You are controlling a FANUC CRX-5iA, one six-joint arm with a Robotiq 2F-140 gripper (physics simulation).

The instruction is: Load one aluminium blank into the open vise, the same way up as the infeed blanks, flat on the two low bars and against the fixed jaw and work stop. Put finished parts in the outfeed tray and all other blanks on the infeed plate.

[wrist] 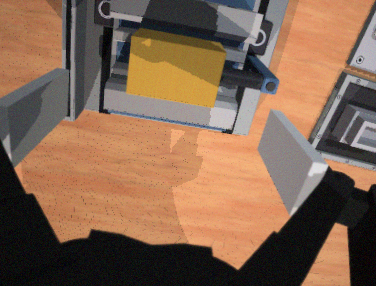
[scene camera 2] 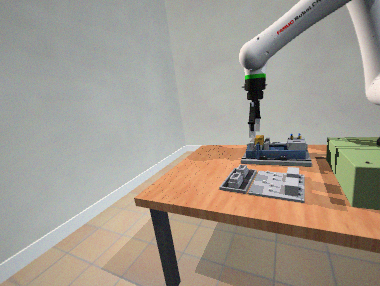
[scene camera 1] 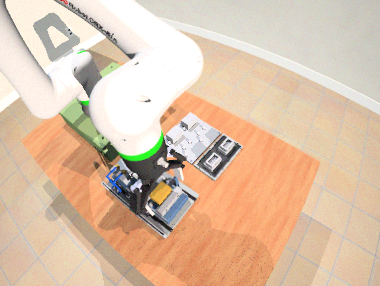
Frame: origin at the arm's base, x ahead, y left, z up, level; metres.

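Where they show: gripper, between the fingertips: [wrist: 168, 111] [scene camera 2: 254, 134] [scene camera 1: 164, 194].
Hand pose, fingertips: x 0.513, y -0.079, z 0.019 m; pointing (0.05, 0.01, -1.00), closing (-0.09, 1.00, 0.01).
Things, the pixels of their top centre, and the offset from my fingertips. "pt": a spot on its surface instead. Level surfaces: height alone.
- vise, centre of its top: [scene camera 1: 144, 182] [scene camera 2: 274, 139] 0.089 m back, 0.013 m right, 0.029 m down
- yellow block, centre of its top: [wrist: 174, 73] [scene camera 1: 160, 191] [scene camera 2: 259, 136] 0.022 m back, 0.002 m right, 0.012 m down
- infeed plate, centre of its top: [scene camera 1: 191, 136] [scene camera 2: 277, 183] 0.143 m back, 0.266 m left, 0.120 m down
- dark outfeed tray, a spot on its surface: [scene camera 1: 216, 178] pt 0.054 m ahead, 0.187 m left, 0.117 m down
- black rod, a spot on its surface: [wrist: 270, 84] pt 0.029 m back, 0.067 m left, 0.029 m down
- wooden table, height of its surface: 0.128 m down
My gripper [scene camera 1: 165, 191] [scene camera 2: 254, 134] [wrist: 168, 111] is open and empty, its fingers wide apart above the vise end. The vise [scene camera 1: 177, 207] [scene camera 2: 280, 152] [wrist: 165, 107] is open. A yellow block [scene camera 1: 161, 192] [scene camera 2: 259, 140] [wrist: 175, 70] sits at its end jaw, untouched by the fingers, and hides part of the jaw gap. Two grey blanks [scene camera 1: 190, 121] [scene camera 1: 175, 136] [scene camera 2: 293, 172] [scene camera 2: 292, 187] stand on the infeed plate [scene camera 2: 260, 190] [wrist: 367, 57]. Two finished parts with recessed tops [scene camera 1: 227, 145] [scene camera 1: 213, 161] [scene camera 2: 242, 170] [scene camera 2: 235, 179] are in the dark outfeed tray [scene camera 1: 217, 178].
A blue bracket on a black rod [wrist: 270, 84] sticks out beside the yellow block. Blue fittings [scene camera 1: 114, 177] stand at the vise's other end. The green robot base [scene camera 1: 82, 122] [scene camera 2: 367, 180] stands on the wooden table [scene camera 1: 260, 185] [scene camera 2: 185, 180], beyond that end.
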